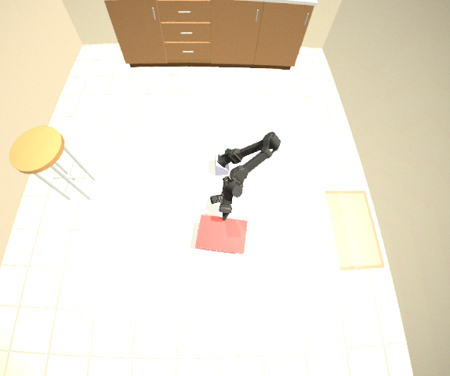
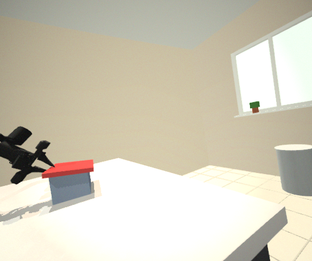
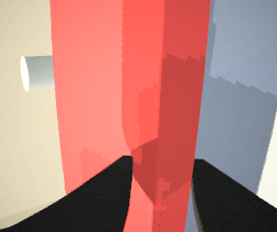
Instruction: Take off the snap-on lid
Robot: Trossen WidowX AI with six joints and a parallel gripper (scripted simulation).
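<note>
Now: gripper tip 8 cm short of the red lid. From my gripper tip the other things lie so: storage box: 7 cm ahead, 6 cm below.
</note>
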